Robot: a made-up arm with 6 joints.
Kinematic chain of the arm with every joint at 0, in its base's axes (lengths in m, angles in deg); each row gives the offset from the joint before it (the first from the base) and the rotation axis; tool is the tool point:
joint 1: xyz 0 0 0.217 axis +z
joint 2: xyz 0 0.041 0 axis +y
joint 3: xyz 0 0 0.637 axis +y
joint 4: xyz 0 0 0.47 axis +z
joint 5: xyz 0 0 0 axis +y
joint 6: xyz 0 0 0.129 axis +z
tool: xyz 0 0 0
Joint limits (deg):
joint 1: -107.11..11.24
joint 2: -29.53..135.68
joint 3: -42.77..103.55
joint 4: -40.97..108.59
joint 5: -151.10..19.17
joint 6: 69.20..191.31
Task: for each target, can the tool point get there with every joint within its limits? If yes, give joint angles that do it. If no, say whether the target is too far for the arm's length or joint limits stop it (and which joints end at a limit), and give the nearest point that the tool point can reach.
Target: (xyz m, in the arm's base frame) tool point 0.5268 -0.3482 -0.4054
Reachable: yes | joints -40.45 112.02 74.78 -23.77 -136.41 80.08
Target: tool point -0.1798 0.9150 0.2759
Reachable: no: joint limits stop it (at a limit: joint 2, joint 3) | nearest point -0.1535 0.7810 0.7895 | short by 0.531 m
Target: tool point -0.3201 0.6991 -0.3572
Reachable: no: joint limits stop it (at a limit: joint 2, joint 3, joint 5) | nearest point -0.0444 0.0970 -0.5181 | short by 0.681 m
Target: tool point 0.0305 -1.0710 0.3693
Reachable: yes | joints -86.47 64.89 49.90 37.40 -77.47 155.96
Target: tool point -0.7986 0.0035 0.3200
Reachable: no: joint limits stop it (at a limit: joint 2, joint 3) | nearest point -0.7706 0.0034 0.7854 | short by 0.466 m
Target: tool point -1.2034 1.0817 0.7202
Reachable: no: too far | nearest point -0.6609 0.5940 0.8856 | short by 0.748 m
